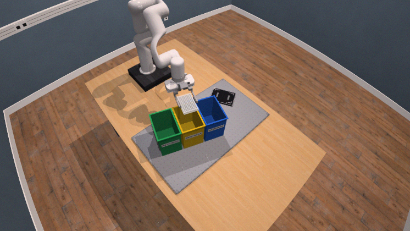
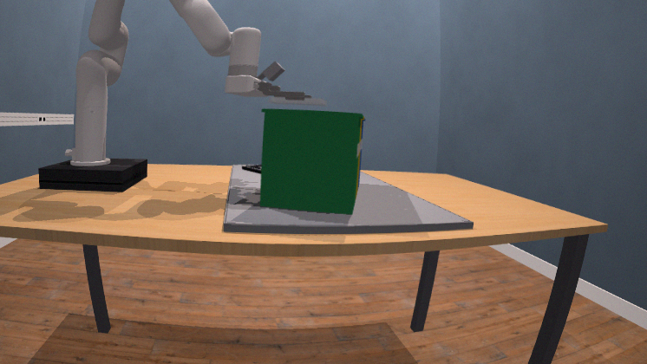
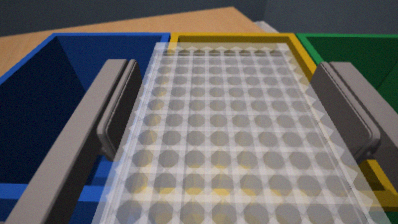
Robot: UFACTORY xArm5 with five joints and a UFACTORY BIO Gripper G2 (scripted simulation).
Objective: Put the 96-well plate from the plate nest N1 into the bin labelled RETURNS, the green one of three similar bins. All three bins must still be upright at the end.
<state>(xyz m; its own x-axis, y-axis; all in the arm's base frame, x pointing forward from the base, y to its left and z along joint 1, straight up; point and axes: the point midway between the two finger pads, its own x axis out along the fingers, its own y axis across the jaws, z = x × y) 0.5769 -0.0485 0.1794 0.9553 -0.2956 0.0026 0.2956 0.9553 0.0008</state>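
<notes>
The green bin is 2 cm ahead of my hand, 16 cm to the right of it and 13 cm below it. The rest, counted from my hand: yellow bin: 6 cm ahead, 4 cm to the right, 13 cm below; then blue bin: 10 cm ahead, 9 cm to the left, 13 cm below; then clear 96-well plate: 1 cm below.
</notes>
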